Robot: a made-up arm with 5 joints.
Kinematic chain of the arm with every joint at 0, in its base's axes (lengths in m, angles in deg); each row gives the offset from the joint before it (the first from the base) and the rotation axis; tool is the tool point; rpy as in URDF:
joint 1: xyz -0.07 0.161 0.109 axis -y
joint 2: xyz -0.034 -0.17 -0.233 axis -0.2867 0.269 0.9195
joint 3: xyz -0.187 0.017 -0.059 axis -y
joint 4: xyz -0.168 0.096 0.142 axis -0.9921 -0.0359 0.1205
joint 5: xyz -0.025 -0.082 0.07 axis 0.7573 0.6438 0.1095
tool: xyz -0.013 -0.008 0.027 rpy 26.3 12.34 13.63
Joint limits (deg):
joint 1: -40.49..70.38
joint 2: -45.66..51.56
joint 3: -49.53..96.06
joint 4: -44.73..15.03
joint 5: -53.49..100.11
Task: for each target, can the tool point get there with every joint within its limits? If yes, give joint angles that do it. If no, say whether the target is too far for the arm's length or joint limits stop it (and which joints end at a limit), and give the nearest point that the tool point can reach.
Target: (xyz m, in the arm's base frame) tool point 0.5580 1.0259 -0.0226
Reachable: no: too far | nearest point 0.3689 0.3559 -0.2743 | short by 0.740 m
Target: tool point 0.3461 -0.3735 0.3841
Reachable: no: joint limits stop it (at a limit: joint 1, joint 2) | nearest point -0.1673 -0.1253 0.2675 | short by 0.582 m
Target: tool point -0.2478 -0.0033 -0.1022
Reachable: yes | joints 49.88 0.85 -36.35 -20.92 -29.10
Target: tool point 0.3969 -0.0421 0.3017
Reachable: no: joint limits stop it (at a limit: joint 1, joint 2, joint 3) | nearest point -0.1255 -0.0157 0.2101 | short by 0.531 m
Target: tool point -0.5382 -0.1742 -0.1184
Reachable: yes | joints 10.22 27.27 35.26 7.77 -19.45
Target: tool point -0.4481 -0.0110 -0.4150
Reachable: yes | joints 7.84 -0.79 80.13 -25.26 1.28
